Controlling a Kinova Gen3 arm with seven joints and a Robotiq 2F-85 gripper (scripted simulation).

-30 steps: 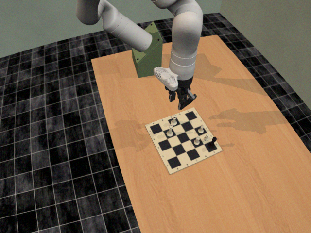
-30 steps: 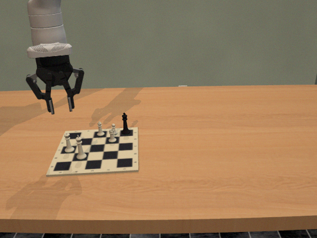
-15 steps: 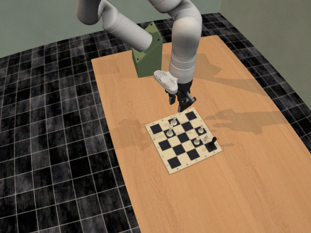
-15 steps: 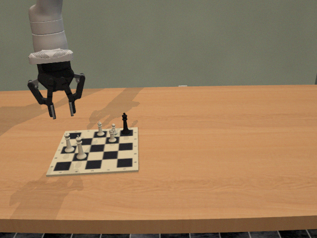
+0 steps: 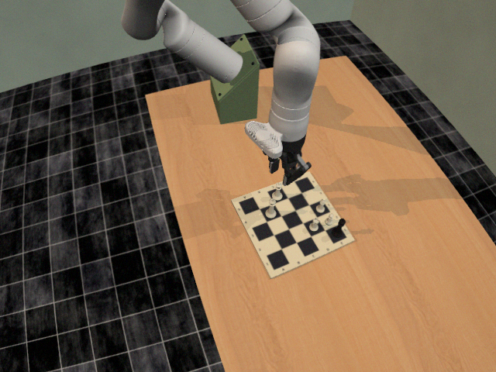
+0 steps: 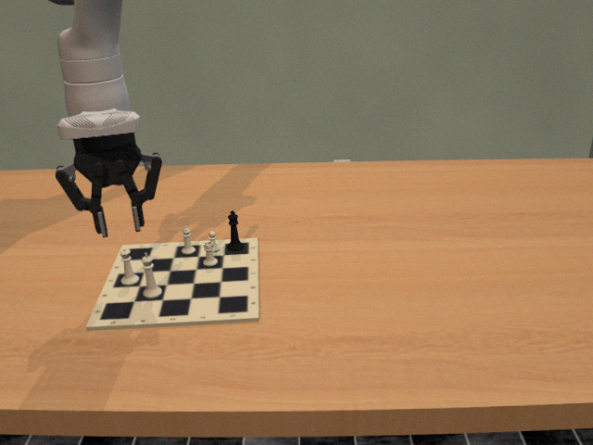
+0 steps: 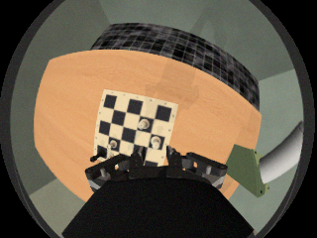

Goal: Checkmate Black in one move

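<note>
Right now the white chess piece is 7 cm below my hand. From my hand the other things lie so: white pawn: 9 cm ahead, 10 cm to the left, 8 cm below; chessboard: 7 cm ahead, 2 cm to the left, 10 cm below; tall white piece: 4 cm ahead, 3 cm to the right, 6 cm below.
</note>
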